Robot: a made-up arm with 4 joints.
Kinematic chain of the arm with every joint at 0, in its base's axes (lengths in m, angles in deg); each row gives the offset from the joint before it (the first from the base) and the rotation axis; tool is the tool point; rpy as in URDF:
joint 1: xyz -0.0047 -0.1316 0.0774 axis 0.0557 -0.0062 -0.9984
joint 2: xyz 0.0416 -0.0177 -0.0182 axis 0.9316 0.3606 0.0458
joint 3: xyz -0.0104 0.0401 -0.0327 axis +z
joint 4: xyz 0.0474 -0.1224 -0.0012 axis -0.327 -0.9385 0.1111
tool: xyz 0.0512 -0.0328 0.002 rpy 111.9 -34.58 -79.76
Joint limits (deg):
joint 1: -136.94..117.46
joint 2: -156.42..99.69
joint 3: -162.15..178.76
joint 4: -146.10..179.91
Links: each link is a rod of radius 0.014 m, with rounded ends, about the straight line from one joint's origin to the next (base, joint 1, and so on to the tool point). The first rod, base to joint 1, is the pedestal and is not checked.
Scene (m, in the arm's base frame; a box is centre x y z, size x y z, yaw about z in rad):
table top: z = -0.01
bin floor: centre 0.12 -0.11 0 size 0.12 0.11 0.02 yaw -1.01
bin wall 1: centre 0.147 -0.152 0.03 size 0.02 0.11 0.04 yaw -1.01
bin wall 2: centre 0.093 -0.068 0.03 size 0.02 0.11 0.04 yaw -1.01
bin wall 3: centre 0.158 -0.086 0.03 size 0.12 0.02 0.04 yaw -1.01
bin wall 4: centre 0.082 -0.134 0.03 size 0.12 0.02 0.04 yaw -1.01
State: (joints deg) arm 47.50 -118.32 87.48 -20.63
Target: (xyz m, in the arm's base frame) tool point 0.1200 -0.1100 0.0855
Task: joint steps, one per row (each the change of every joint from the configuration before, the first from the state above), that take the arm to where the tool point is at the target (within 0.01 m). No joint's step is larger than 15 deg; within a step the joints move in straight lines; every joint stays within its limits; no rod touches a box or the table.
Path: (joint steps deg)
1: -1.33 -6.35 -10.45 14.66
2: -1.32 -6.35 -10.44 14.66
3: -1.33 -6.35 -10.45 14.67
4: -1.32 -6.35 -10.44 14.66
5: -1.33 -6.35 -10.45 14.66
6: -1.32 -6.35 -10.44 14.66

